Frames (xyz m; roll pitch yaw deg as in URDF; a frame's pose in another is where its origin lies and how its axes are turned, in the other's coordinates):
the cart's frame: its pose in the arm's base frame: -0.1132 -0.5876 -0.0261 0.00 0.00 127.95
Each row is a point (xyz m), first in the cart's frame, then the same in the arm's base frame.
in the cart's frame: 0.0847 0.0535 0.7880
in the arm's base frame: -0.2075 -0.5537 0.7619
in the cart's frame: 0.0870 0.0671 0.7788
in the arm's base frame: -0.2196 -0.5603 0.7527
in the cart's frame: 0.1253 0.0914 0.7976
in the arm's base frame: -0.2623 -0.5450 0.7715
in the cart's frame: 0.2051 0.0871 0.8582
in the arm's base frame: -0.3080 -0.4794 0.8321
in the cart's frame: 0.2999 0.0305 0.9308
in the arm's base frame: -0.3217 -0.3699 0.9047
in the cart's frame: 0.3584 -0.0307 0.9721
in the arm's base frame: -0.3094 -0.2861 0.9460
